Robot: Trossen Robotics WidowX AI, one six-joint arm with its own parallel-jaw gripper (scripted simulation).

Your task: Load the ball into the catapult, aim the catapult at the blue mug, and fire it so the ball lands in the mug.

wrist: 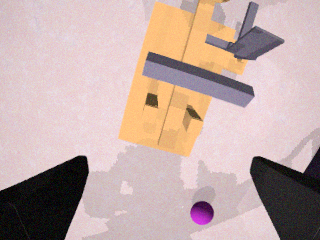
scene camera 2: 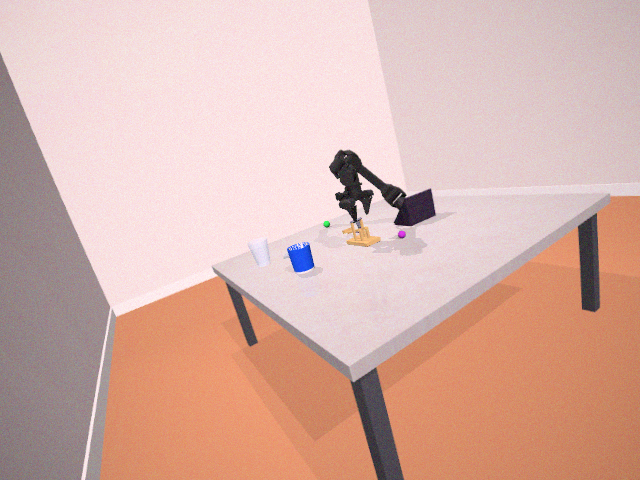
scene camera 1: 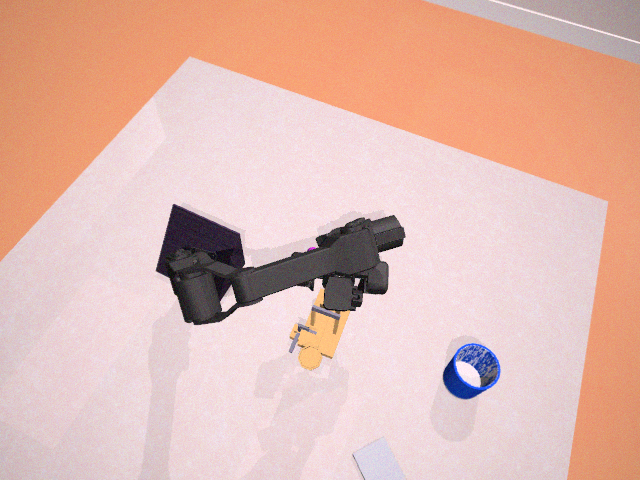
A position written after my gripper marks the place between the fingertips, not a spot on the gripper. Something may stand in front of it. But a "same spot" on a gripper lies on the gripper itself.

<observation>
my gripper: wrist; scene camera 2 361,217; scene camera 1
same spot on my gripper: (wrist: 51,198) = (scene camera 1: 359,289)
</observation>
